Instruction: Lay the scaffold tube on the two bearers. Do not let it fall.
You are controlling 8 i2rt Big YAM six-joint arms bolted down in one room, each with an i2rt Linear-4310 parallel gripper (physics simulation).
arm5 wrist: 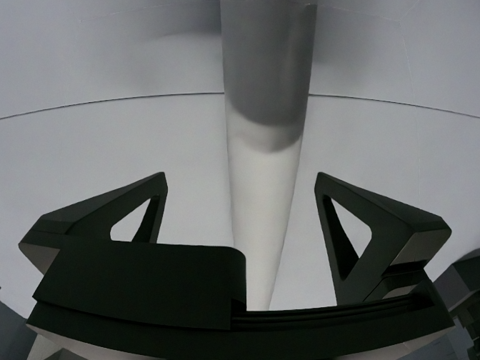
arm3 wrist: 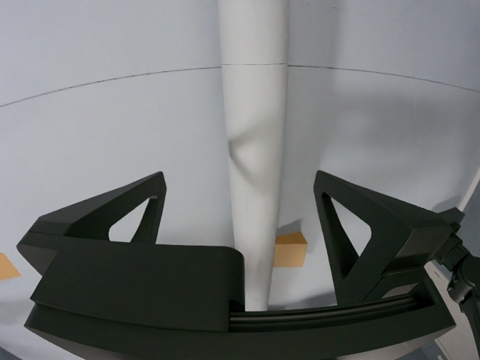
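The scaffold tube (arm3 wrist: 255,125) (arm5 wrist: 265,190) is a long pale grey cylinder, running from the top of both views down behind the gripper bodies. Arm3's gripper (arm3 wrist: 240,176) is open, its fingertips apart on either side of the tube and not touching it. Arm5's gripper (arm5 wrist: 241,176) is also open, with the tube showing between its spread fingers and a dark shadow across the tube's upper part. A tan block (arm3 wrist: 291,251) shows beside the tube at its lower right in the arm3 view; I cannot tell if it is a bearer. The tube's ends are hidden or out of view.
Another tan block (arm3 wrist: 7,267) is cut off at the left edge of the arm3 view. Part of another dark arm (arm3 wrist: 467,277) shows at the right. Dark machine parts (arm5 wrist: 462,282) show at the right edge of the arm5 view. A pale surface with a thin seam lies under the tube.
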